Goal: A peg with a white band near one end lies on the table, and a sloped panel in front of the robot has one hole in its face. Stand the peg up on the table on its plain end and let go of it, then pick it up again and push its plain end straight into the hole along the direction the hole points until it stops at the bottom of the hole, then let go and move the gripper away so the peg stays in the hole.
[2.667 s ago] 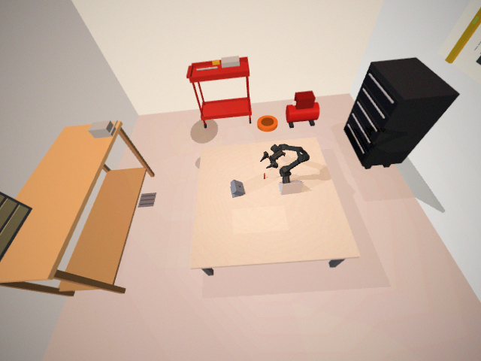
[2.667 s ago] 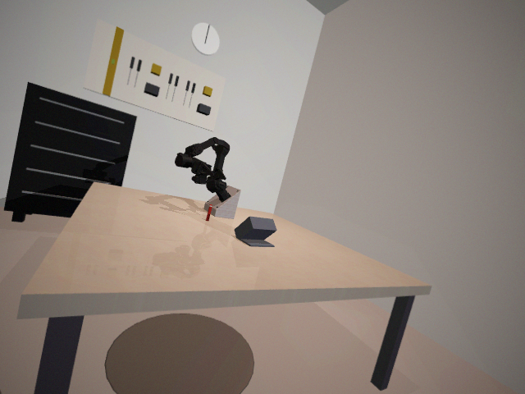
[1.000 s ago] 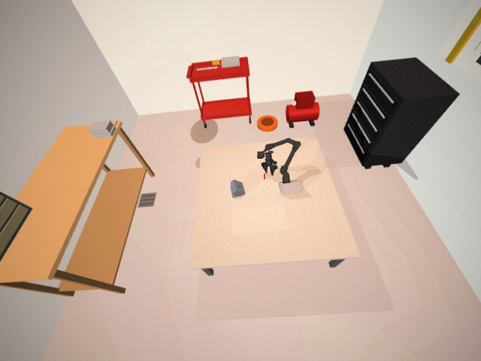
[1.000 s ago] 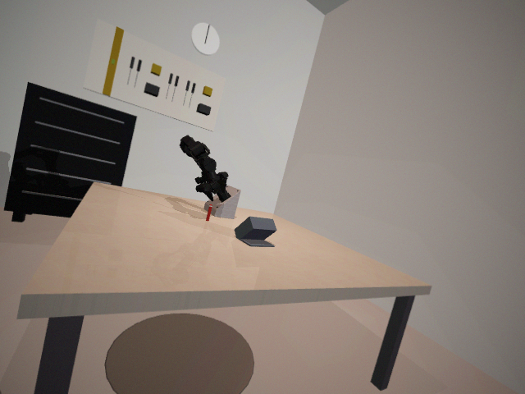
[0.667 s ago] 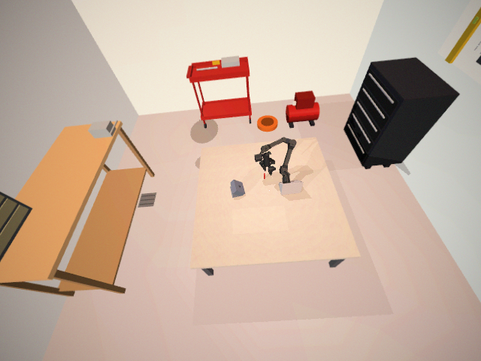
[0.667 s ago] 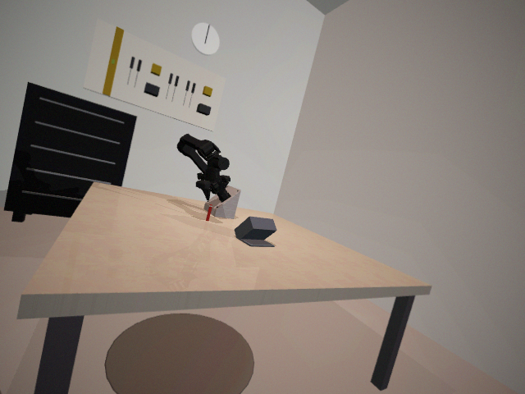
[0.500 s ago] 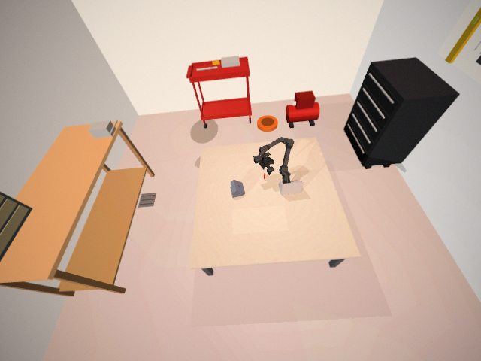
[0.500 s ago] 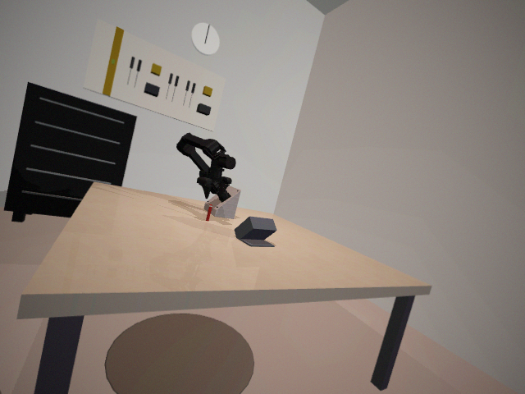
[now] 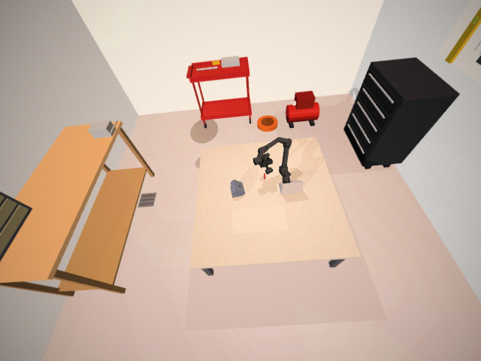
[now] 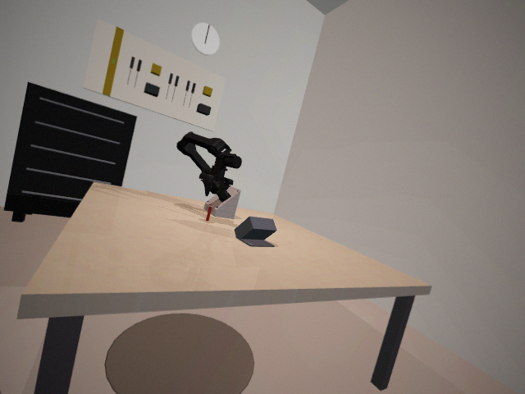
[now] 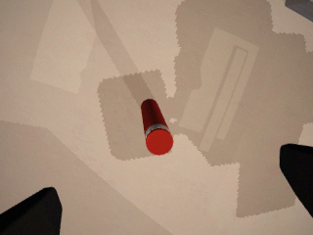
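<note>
Right now my gripper tip is 60 mm above the red peg. The rest, counted from my gripper tip: sloped panel (260 mm ahead, 140 mm to the left, 70 mm below).
</note>
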